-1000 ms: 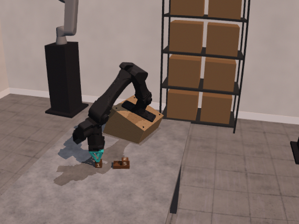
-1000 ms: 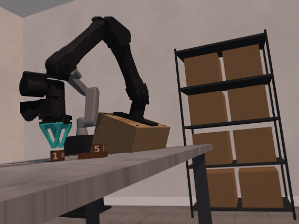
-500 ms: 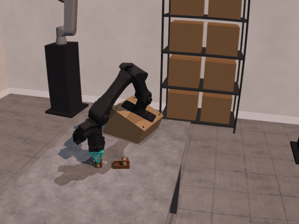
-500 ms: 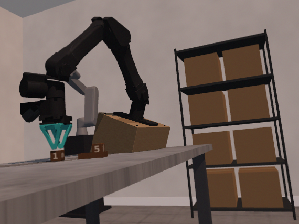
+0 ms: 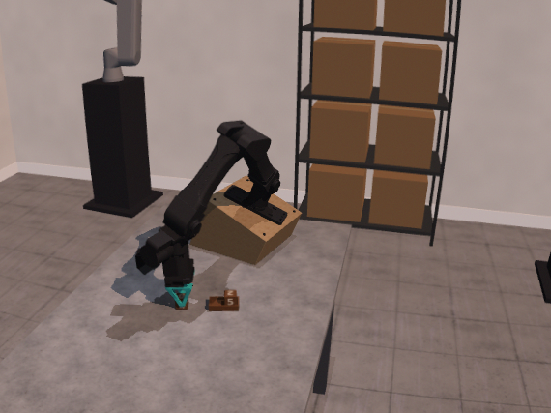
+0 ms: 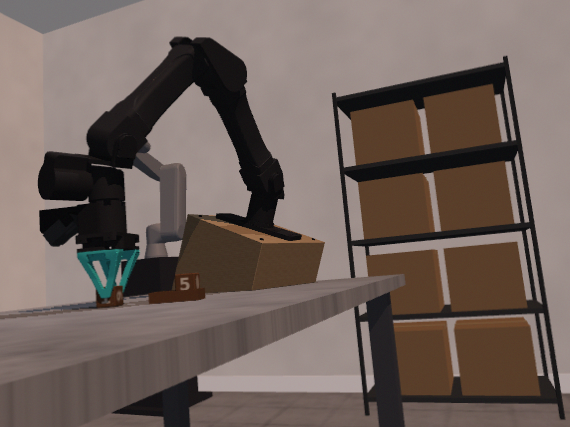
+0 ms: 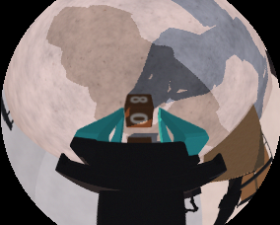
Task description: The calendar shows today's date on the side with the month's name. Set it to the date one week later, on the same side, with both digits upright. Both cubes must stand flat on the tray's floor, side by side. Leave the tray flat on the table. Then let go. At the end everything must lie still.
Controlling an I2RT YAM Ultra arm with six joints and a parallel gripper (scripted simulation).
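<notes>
My hand is 1 cm above the brown cube. Round my hand: brown calendar tray (10 cm to the left, 4 cm behind, 1 cm below).
</notes>
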